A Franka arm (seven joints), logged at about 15 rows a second.
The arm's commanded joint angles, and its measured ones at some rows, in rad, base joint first. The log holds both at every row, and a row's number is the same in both.
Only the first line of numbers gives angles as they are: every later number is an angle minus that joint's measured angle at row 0.
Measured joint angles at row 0:
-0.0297, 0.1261, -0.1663, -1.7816, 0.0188, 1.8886, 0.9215
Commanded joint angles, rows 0 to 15:
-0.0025, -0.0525, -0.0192, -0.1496, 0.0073, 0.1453, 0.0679
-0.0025, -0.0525, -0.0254, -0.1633, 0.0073, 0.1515, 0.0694
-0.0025, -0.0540, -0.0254, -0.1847, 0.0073, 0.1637, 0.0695
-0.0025, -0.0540, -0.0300, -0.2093, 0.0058, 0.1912, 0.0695
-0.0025, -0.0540, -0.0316, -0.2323, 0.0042, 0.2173, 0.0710
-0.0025, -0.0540, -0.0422, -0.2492, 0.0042, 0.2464, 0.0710
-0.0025, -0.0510, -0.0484, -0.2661, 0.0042, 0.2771, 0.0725
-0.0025, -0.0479, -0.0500, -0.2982, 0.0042, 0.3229, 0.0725
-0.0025, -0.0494, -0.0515, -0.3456, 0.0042, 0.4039, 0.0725
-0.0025, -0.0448, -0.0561, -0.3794, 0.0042, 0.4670, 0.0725
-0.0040, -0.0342, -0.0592, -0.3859, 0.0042, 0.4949, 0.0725
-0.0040, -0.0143, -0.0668, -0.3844, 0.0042, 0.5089, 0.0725
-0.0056, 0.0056, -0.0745, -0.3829, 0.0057, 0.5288, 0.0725
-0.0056, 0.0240, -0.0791, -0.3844, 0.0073, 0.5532, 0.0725
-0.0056, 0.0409, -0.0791, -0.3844, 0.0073, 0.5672, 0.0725
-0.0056, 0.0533, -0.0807, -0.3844, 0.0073, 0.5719, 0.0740
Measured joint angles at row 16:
-0.0006, 0.0206, -0.0783, -0.3797, 0.0001, 0.5324, 0.0597
